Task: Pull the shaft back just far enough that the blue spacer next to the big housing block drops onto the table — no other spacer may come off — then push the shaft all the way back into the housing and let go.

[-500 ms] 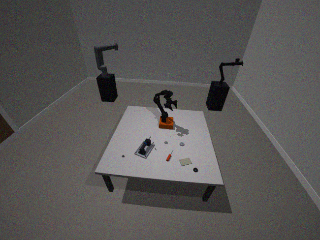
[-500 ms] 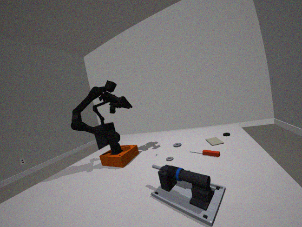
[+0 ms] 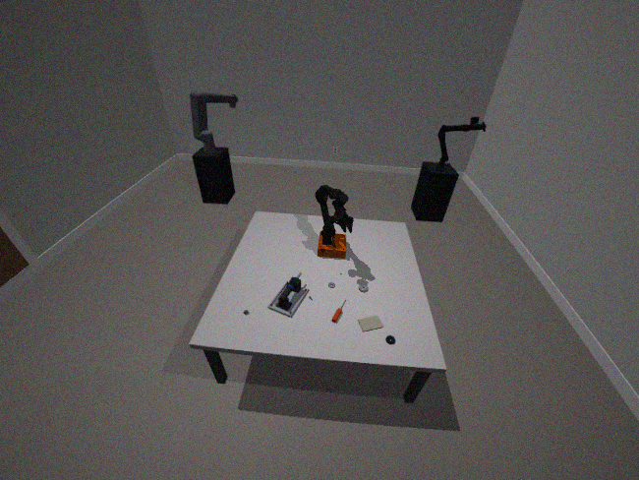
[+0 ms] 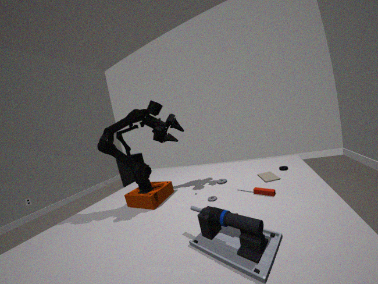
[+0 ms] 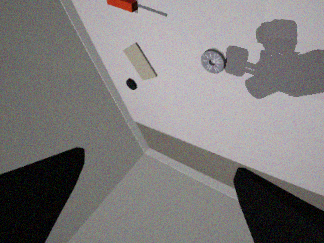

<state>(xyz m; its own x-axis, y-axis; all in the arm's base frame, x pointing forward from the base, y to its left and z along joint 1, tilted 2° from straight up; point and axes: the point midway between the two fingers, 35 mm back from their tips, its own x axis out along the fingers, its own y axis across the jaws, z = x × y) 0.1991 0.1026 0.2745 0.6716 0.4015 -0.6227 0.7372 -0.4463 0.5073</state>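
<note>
The grey shaft lies 300 mm to the right of my gripper tip, 240 mm below it and 190 mm ahead of it. Also, from my gripper tip: black ring 500 mm ahead, 320 mm below, 240 mm to the left; beige tile 400 mm ahead, 320 mm below, 150 mm to the left; blue spacer 320 mm to the right, 250 mm ahead, 240 mm below.
</note>
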